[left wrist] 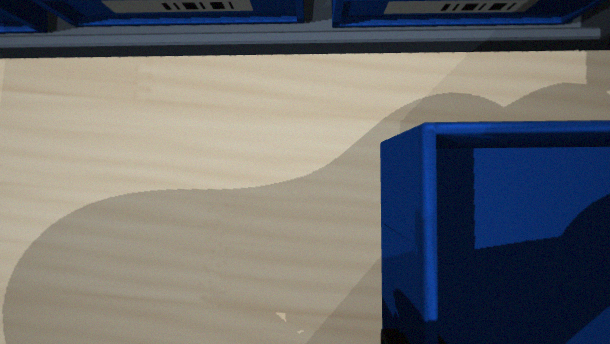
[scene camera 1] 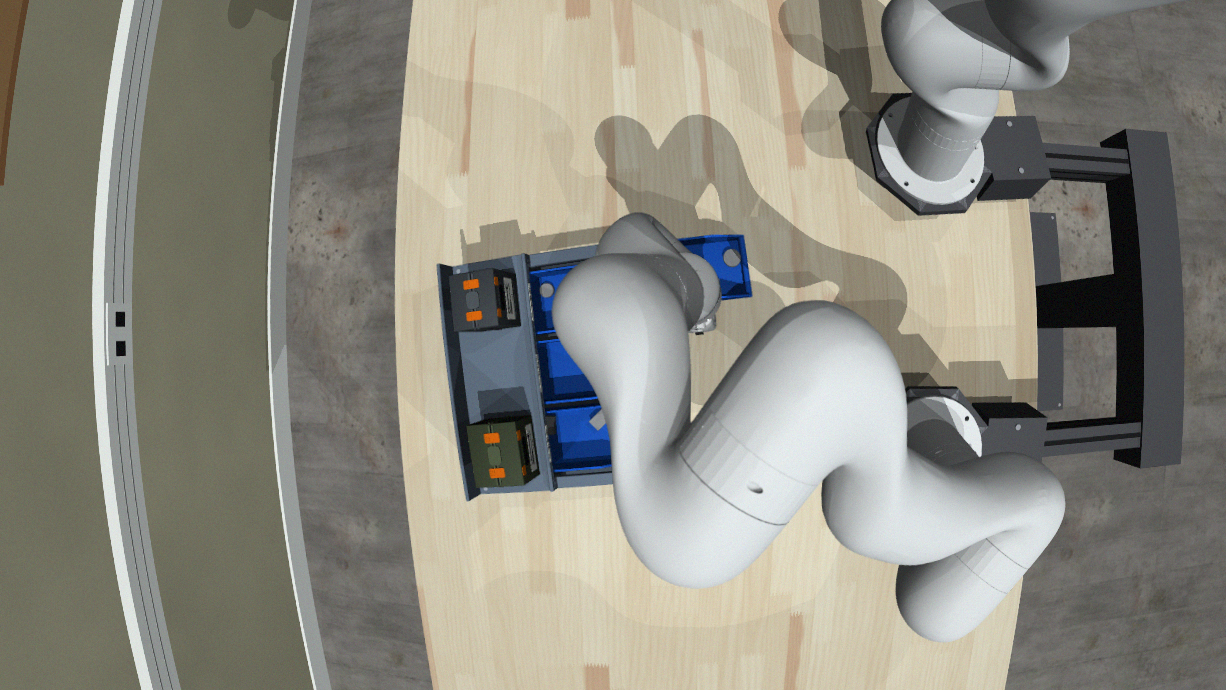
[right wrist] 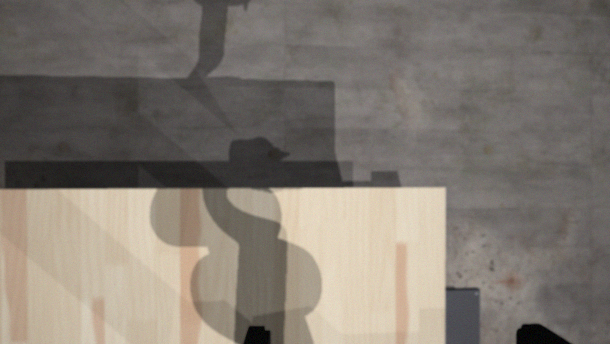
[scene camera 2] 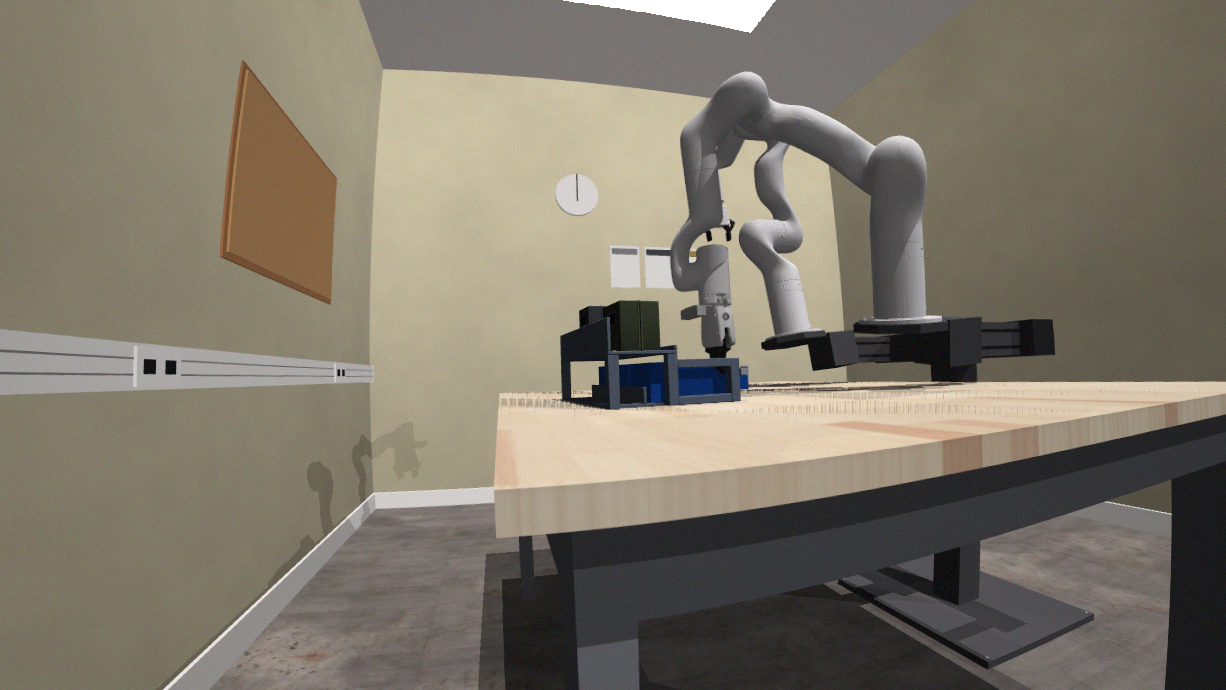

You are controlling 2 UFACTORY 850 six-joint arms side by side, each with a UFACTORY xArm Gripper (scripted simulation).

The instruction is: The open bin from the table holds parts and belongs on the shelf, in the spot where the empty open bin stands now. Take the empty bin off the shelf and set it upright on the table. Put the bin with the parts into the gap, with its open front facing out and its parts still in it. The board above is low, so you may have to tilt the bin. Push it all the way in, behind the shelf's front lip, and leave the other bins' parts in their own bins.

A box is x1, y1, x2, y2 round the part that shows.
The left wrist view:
grey shelf: [0, 0, 609, 58]
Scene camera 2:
my left gripper: [701, 305, 735, 373]
